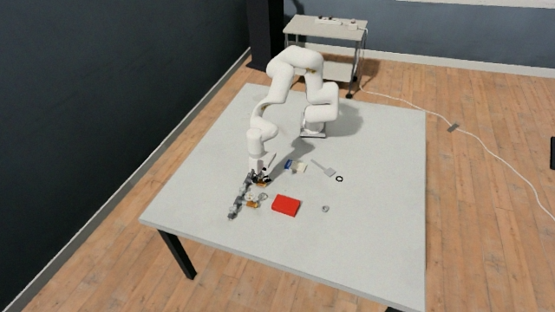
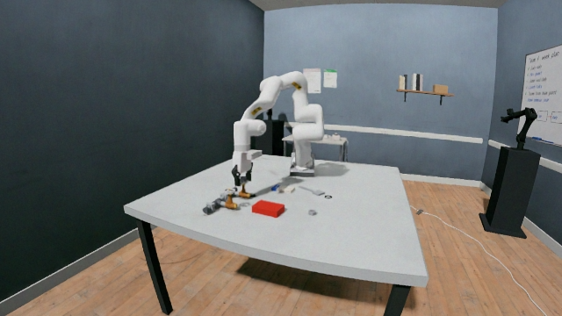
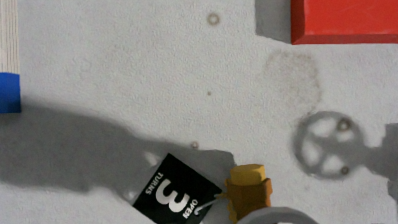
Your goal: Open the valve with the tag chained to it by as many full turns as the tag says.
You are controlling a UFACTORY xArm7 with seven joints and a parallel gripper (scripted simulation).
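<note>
The black tag is 40 mm behind my hand, 10 mm to the right of it and 90 mm below it. Round my hand: red block 40 mm ahead, 180 mm to the left, 70 mm below; grey nut 40 mm behind, 350 mm to the left, 80 mm below; blue box 210 mm behind, 90 mm to the left, 80 mm below.
</note>
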